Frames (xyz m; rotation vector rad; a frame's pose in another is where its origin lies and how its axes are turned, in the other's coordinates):
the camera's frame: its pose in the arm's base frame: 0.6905 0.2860 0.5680 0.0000 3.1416 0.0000
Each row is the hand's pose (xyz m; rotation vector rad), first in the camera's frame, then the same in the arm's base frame.
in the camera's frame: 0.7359 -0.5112 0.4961 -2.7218 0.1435 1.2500
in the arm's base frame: -0.0454 -0.2252 0.0719 -1.2680 -0.2179 -2.7610
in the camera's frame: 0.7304 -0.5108 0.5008 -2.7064 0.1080 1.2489
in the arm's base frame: -0.0399 -0.2248 0.0672 -1.2820 -0.2439 -2.7781
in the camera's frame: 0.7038 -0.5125 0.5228 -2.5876 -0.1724 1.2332
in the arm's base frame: -0.0133 -0.2265 0.0452 1.2885 0.4075 2.7036
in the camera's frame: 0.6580 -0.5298 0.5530 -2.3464 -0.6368 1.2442
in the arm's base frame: 0.0325 -0.2438 0.0150 1.2282 0.5612 2.3161
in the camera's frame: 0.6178 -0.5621 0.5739 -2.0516 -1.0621 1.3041
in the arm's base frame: 0.0727 -0.2761 -0.0059 1.2132 0.6153 1.9085
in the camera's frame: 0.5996 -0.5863 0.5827 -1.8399 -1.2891 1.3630
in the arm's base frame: 0.0909 -0.3003 -0.0147 1.2269 0.6215 1.6562
